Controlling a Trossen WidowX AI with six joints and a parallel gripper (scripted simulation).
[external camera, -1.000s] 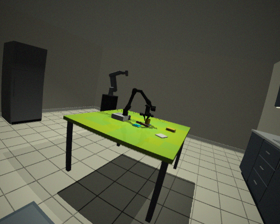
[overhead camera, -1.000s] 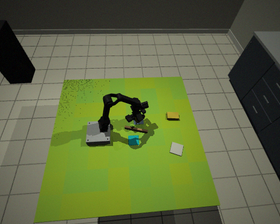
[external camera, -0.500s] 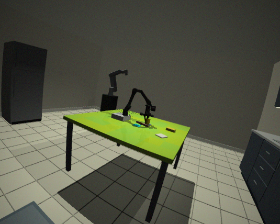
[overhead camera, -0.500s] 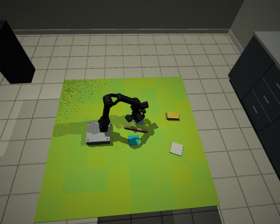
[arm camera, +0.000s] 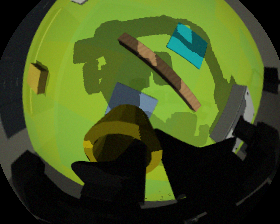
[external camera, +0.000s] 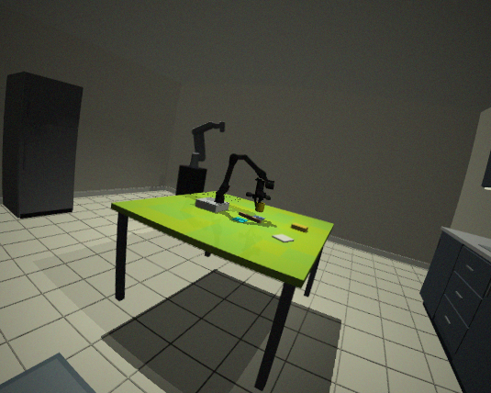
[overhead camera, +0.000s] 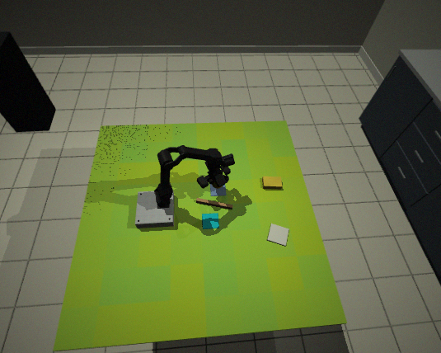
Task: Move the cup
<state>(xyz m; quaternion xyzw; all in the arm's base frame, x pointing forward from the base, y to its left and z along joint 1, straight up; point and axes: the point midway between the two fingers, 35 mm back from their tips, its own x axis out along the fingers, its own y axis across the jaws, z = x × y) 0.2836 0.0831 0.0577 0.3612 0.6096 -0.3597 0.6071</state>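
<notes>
Now: gripper tip 20 mm short of the brown-yellow cup and 10 mm to the right of it. From my gripper tip the other things lie so: blue-grey pad (90 mm below, 30 mm ahead, 10 mm to the left); then brown stick (90 mm to the right, 80 mm below); then cyan pad (190 mm to the right, 90 mm below, 30 mm behind).
</notes>
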